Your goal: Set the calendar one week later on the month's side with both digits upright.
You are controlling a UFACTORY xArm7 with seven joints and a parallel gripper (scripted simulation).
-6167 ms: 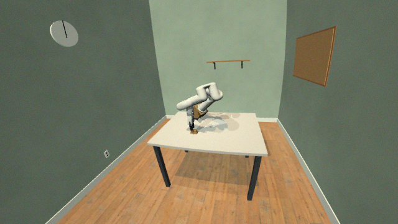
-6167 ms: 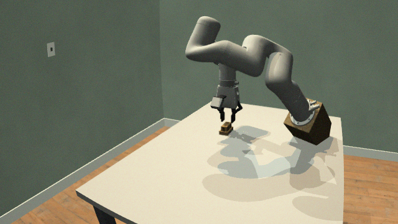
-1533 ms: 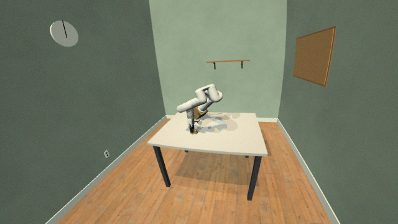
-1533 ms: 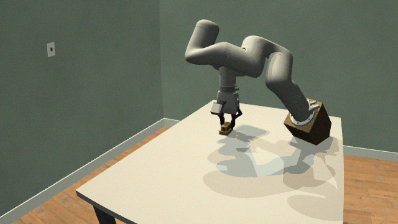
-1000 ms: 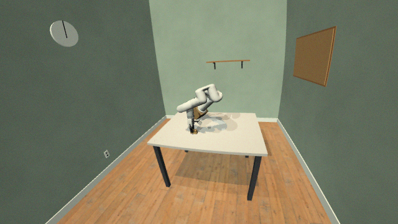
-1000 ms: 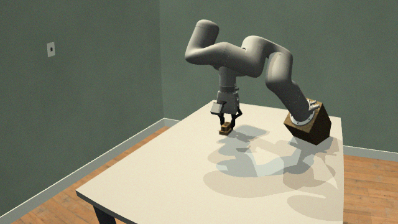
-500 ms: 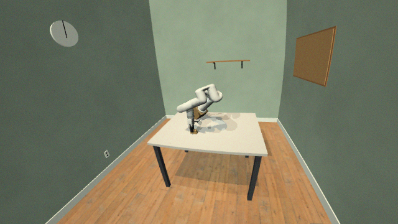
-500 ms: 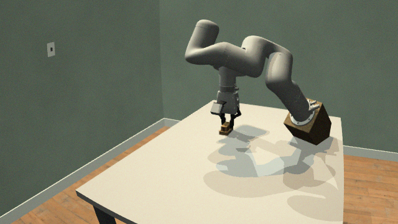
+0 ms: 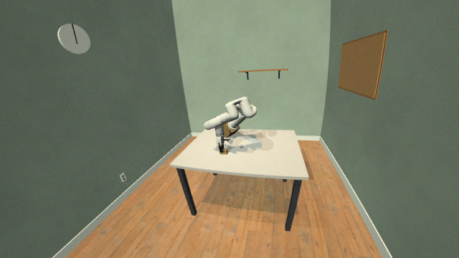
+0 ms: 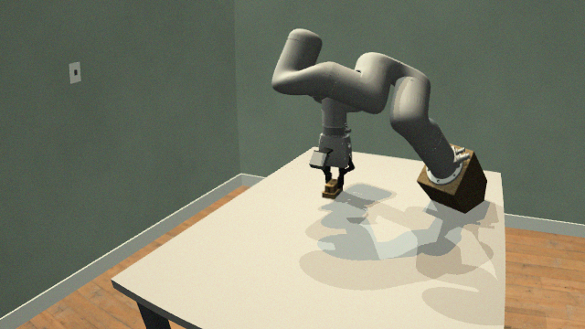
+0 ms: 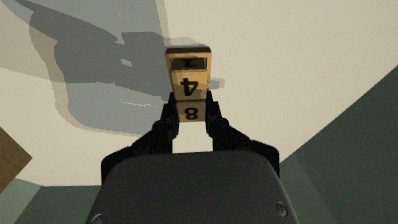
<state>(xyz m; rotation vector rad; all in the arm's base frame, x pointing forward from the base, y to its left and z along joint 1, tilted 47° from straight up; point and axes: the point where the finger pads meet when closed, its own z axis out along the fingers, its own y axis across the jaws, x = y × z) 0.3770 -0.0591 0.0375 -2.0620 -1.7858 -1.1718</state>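
My hand is 2 cm to the right of the wooden calendar tray and 3 cm above it. Round my hand: digit cube: 1 cm below.
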